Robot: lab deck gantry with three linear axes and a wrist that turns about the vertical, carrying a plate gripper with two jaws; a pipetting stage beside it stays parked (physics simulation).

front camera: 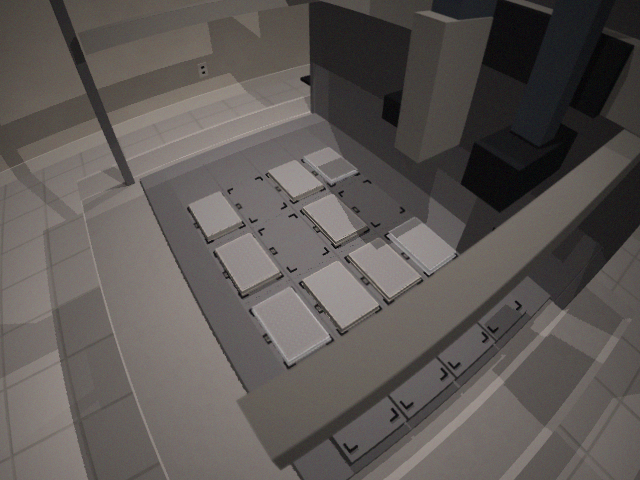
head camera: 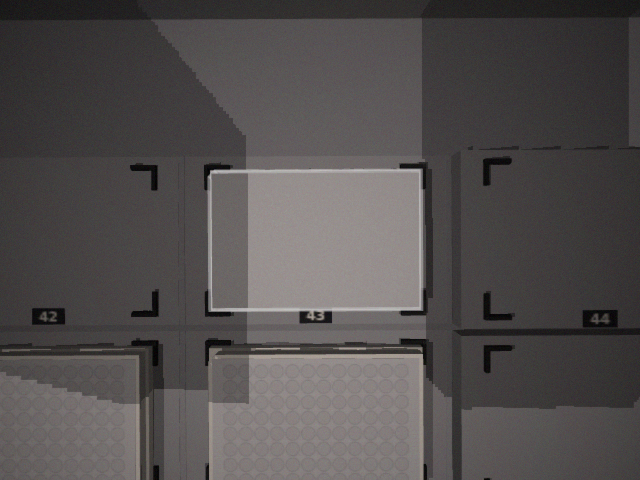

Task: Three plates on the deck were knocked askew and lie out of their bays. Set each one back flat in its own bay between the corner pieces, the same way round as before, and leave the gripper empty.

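Pixels of known places: robot's base, link origin: (front camera: 188,208).
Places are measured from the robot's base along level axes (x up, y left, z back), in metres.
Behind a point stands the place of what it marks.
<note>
A pale, smooth-topped plate (front camera: 422,245) {x 0.014, y 0.356, z -0.400 m} (head camera: 330,240) {x 0.014, y 0.364, z -0.401 m} lies in bay 43, squared up between its four corner pieces and looking flat. In the front view, the other plates, among them a clear-edged one (front camera: 292,326) {x 0.014, y 0.042, z -0.403 m} at the near left and another (front camera: 330,165) {x 0.014, y 0.358, z -0.075 m} at the back, look lined up with their bays. My gripper's dark body (front camera: 509,175) {x 0.344, y 0.240, z -0.547 m} hangs at the upper right, beyond the deck's plates and apart from them. Its jaws do not show, so whether they are open is hidden.
Label 43 (head camera: 315,316) {x 0.000, y 0.317, z -0.392 m} is at the plate's lower edge. Welled plates (head camera: 315,423) {x 0.014, y 0.258, z -0.392 m} (head camera: 67,428) {x 0.014, y 0.256, z -0.248 m} stand in the row below. Bay 42 (head camera: 77,232) {x 0.000, y 0.369, z -0.246 m}, to the left, holds no plate. A thick beam (front camera: 413,330) {x 0.400, y 0.001, z -0.624 m} crosses the front view, and a pale column (front camera: 439,87) {x 0.386, y 0.256, z -0.422 m} hangs beside the gripper.
</note>
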